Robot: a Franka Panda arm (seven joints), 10 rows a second.
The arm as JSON. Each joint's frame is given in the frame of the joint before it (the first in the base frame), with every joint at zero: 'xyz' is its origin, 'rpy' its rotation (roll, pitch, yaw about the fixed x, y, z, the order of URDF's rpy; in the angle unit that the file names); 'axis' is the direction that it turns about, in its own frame. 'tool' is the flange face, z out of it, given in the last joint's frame.
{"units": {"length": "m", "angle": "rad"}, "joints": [
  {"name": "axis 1", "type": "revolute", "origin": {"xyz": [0.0, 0.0, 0.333], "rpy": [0.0, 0.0, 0.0]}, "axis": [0.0, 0.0, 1.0]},
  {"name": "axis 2", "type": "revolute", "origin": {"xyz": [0.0, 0.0, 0.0], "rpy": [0.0, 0.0, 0.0]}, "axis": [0.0, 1.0, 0.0]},
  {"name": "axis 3", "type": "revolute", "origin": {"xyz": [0.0, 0.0, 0.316], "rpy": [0.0, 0.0, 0.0]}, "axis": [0.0, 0.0, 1.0]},
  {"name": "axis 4", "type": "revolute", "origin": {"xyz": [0.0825, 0.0, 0.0], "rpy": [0.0, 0.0, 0.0]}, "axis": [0.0, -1.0, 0.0]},
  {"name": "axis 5", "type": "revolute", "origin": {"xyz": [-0.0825, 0.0, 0.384], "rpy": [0.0, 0.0, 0.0]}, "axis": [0.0, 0.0, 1.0]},
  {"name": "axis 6", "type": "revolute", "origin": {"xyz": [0.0, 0.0, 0.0], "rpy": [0.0, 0.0, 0.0]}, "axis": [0.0, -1.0, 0.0]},
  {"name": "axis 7", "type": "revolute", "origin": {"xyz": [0.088, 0.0, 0.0], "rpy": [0.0, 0.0, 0.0]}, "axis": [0.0, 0.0, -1.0]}
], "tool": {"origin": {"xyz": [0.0, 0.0, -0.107], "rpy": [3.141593, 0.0, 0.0]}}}
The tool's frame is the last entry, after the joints.
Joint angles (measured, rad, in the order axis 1, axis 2, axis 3, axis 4, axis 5, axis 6, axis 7), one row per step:
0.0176, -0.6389, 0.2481, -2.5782, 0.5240, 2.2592, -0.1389
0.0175, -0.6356, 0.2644, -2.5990, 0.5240, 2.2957, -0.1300
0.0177, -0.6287, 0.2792, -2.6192, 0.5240, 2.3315, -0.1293
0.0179, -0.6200, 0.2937, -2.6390, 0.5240, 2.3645, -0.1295
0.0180, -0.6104, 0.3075, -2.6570, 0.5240, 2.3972, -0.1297
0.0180, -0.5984, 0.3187, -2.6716, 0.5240, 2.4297, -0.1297
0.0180, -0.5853, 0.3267, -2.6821, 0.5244, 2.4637, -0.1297
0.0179, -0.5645, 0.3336, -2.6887, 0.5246, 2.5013, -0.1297
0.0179, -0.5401, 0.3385, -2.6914, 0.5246, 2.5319, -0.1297
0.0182, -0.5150, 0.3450, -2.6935, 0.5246, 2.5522, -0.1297
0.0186, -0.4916, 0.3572, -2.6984, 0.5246, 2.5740, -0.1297
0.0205, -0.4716, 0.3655, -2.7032, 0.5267, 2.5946, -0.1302
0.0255, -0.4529, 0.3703, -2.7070, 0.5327, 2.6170, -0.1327
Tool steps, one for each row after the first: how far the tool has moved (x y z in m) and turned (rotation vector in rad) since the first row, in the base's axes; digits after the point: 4 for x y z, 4 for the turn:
-0.0008, 0.0028, -0.0087, -0.0112, -0.0085, -0.0101
-0.0012, 0.0051, -0.0184, -0.0238, -0.0162, -0.0130
-0.0018, 0.0071, -0.0287, -0.0367, -0.0204, -0.0140
-0.0023, 0.0090, -0.0384, -0.0489, -0.0252, -0.0149
-0.0019, 0.0102, -0.0471, -0.0588, -0.0307, -0.0173
-0.0006, 0.0107, -0.0537, -0.0655, -0.0404, -0.0220
0.0025, 0.0111, -0.0608, -0.0708, -0.0496, -0.0277
0.0060, 0.0117, -0.0681, -0.0743, -0.0521, -0.0320
0.0085, 0.0133, -0.0767, -0.0785, -0.0448, -0.0312
0.0095, 0.0167, -0.0861, -0.0861, -0.0384, -0.0260
0.0101, 0.0191, -0.0941, -0.0903, -0.0339, -0.0231
0.0109, 0.0215, -0.1008, -0.0901, -0.0331, -0.0213

